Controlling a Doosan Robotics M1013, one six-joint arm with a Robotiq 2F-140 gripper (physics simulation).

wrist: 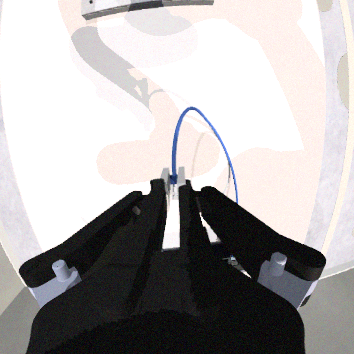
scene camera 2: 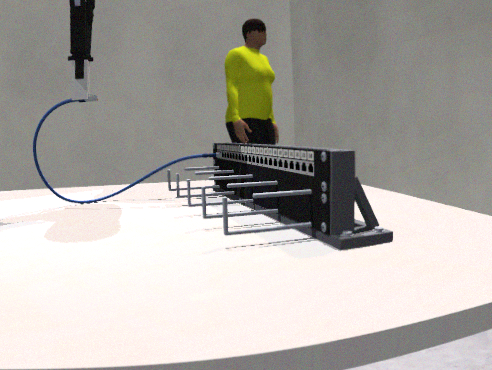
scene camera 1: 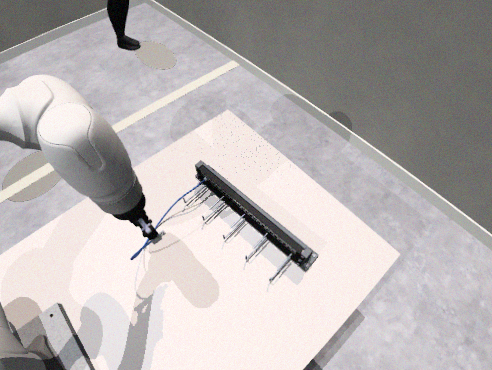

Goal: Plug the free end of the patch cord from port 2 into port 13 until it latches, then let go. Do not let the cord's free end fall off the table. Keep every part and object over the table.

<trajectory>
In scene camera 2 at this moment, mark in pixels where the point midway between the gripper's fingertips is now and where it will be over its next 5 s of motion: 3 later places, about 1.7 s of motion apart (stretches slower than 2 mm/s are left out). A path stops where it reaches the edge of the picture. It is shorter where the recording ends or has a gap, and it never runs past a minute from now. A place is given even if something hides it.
My gripper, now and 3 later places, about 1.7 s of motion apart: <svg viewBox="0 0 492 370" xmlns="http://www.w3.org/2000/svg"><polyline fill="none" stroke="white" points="80,100 89,97 26,80 17,86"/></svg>
</trajectory>
